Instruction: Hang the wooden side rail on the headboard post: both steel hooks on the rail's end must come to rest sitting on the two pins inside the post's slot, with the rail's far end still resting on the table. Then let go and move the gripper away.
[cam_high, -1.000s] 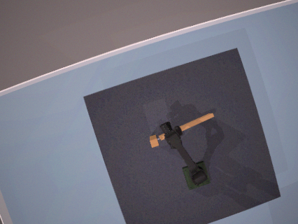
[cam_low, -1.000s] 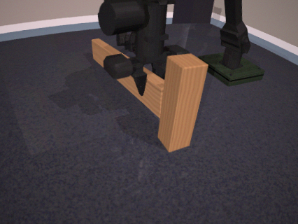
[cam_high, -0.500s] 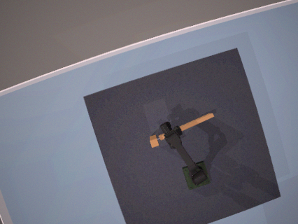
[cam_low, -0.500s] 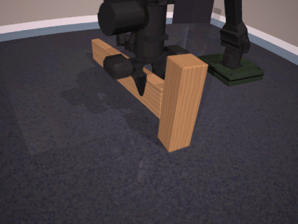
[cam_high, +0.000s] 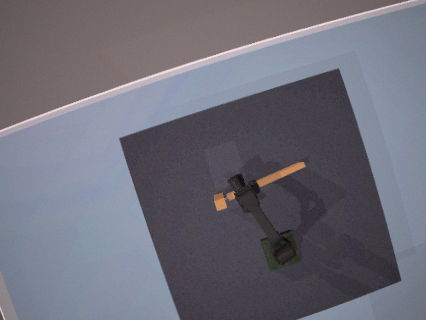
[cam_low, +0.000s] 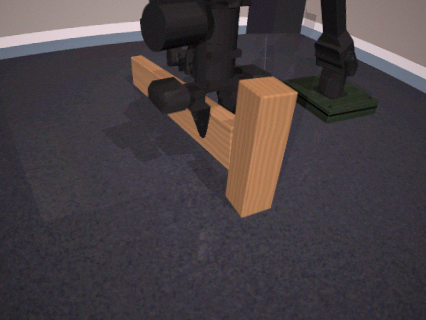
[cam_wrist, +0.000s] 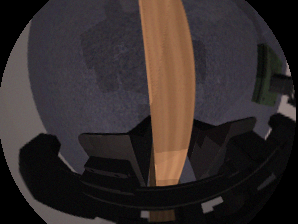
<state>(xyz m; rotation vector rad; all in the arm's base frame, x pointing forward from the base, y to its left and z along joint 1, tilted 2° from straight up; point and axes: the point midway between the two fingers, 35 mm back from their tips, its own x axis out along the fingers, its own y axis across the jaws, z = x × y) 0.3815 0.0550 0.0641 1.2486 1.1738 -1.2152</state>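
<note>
Right now my gripper tip is 10 mm short of the headboard post, 120 mm to the right of it and 40 mm below it.
</note>
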